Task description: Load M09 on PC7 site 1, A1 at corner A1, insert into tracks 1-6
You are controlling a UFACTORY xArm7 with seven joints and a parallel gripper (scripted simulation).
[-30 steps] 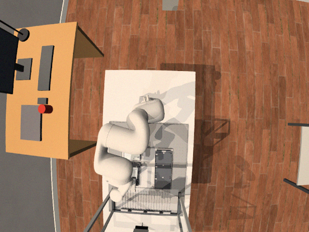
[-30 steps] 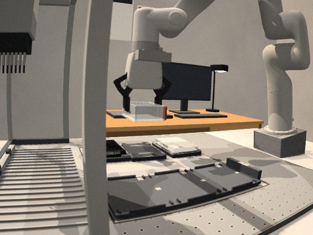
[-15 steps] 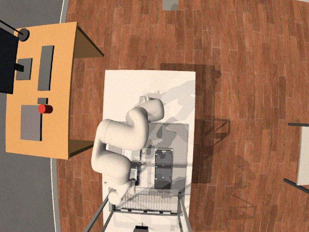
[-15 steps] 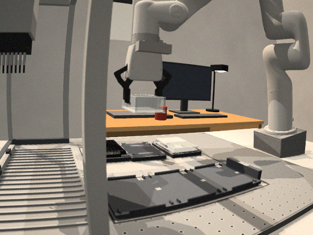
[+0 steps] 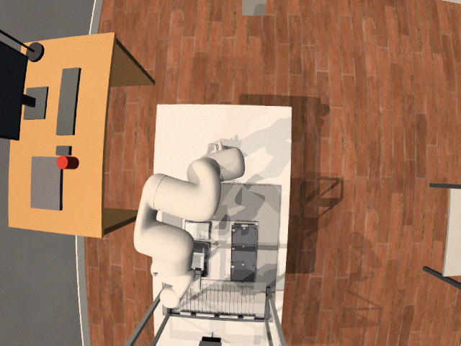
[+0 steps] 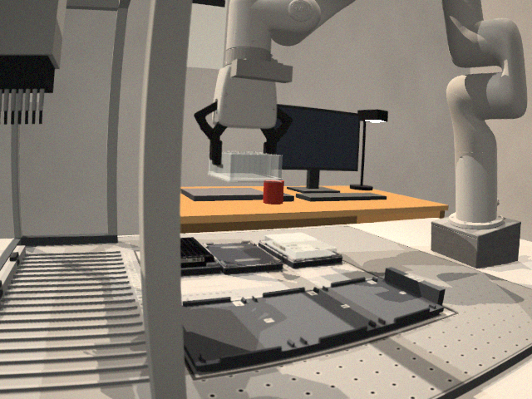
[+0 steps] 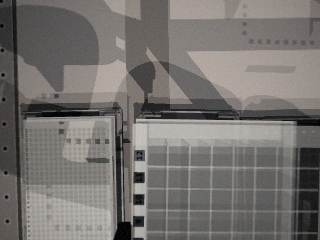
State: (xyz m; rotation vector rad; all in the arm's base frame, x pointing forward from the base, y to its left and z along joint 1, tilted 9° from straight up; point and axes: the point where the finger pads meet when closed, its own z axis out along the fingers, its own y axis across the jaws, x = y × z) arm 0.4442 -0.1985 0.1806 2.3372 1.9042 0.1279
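Right now the dark plate carrier PC7 is 250 mm to the left of my hand, 160 mm below it and 50 mm ahead of it. From my hand the other things lie so: clear deep-well block M09: 10 mm below; then nest S2: 170 mm below; then black plate: 150 mm below, 100 mm ahead, 30 mm to the right.
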